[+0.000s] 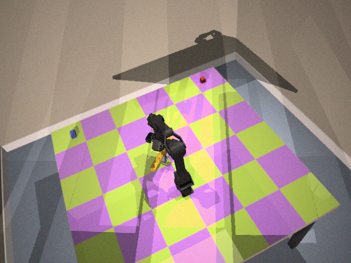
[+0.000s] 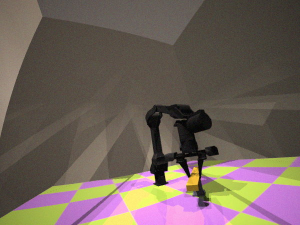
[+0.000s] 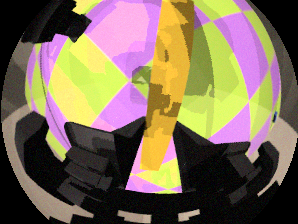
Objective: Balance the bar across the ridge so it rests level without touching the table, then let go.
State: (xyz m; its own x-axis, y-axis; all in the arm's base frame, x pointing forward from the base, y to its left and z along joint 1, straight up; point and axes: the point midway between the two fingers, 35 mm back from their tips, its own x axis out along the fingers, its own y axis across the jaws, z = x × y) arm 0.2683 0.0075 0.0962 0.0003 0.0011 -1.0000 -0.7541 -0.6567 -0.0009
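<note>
Now: the orange bar 20 mm to the left of my gripper tip and 20 mm behind it. From my gripper tip the other things lie so: small blue block: 490 mm to the left, 470 mm ahead, 50 mm below; then small red cube: 510 mm to the right, 470 mm ahead, 50 mm below.
</note>
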